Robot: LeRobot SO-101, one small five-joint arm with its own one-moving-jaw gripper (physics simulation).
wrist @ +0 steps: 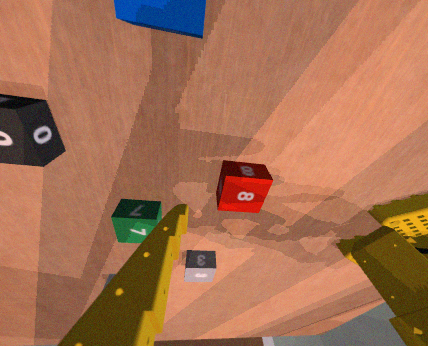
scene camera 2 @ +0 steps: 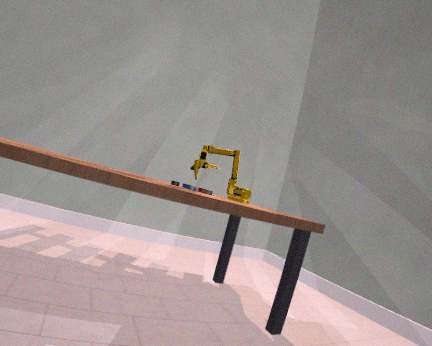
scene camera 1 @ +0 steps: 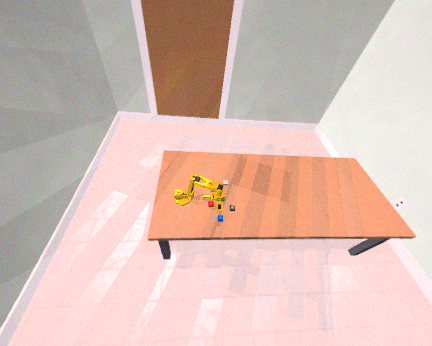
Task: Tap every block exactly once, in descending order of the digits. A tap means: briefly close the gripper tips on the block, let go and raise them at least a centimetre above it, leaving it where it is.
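Observation:
My gripper [scene camera 2: 207, 173] [wrist: 262, 225] is wide open and empty, raised above the blocks. In the wrist view a red block [wrist: 245, 194] [scene camera 1: 211, 204] [scene camera 2: 201, 190] marked 8 shows between and beyond the jaws. A green block [wrist: 136, 221] marked 7 lies left of the left jaw's tip. A grey block [wrist: 200, 266] marked 3 is below the red one. A black block [wrist: 31, 132] [scene camera 1: 232, 208] [scene camera 2: 175, 183] marked 0 is at the left edge. A blue block [wrist: 162, 16] [scene camera 1: 220, 218] [scene camera 2: 185, 186] is cut off at the top, its digit unseen. The left jaw mostly hides another greyish block [wrist: 109, 280].
The blocks lie on a brown wooden table [scene camera 1: 300, 200] [scene camera 2: 100, 175]. The yellow arm's base [scene camera 1: 182, 196] [scene camera 2: 239, 194] stands near one end of it. In scene camera 1 a pale block [scene camera 1: 225, 182] lies beyond the gripper; its digit is too small to tell.

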